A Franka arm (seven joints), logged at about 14 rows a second.
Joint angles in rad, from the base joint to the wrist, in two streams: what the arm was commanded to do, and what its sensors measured. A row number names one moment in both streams.
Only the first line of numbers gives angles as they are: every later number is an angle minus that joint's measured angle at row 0.
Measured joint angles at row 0:
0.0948 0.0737 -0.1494 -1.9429 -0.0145 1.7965 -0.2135
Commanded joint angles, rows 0 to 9:
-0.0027 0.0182 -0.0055 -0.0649 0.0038 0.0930 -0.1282
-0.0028 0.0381 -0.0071 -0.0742 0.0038 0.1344 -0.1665
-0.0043 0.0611 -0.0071 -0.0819 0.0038 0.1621 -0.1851
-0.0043 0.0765 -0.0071 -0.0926 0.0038 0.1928 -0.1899
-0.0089 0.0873 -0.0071 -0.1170 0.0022 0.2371 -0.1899
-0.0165 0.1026 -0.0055 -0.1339 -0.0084 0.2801 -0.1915
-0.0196 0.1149 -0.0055 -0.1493 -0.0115 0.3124 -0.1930
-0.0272 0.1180 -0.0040 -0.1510 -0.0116 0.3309 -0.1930
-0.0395 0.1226 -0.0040 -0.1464 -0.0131 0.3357 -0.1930
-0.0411 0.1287 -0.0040 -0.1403 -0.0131 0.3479 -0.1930
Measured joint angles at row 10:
-0.0224 0.1353 -0.0069 -0.1403 -0.0050 0.3248 -0.1728
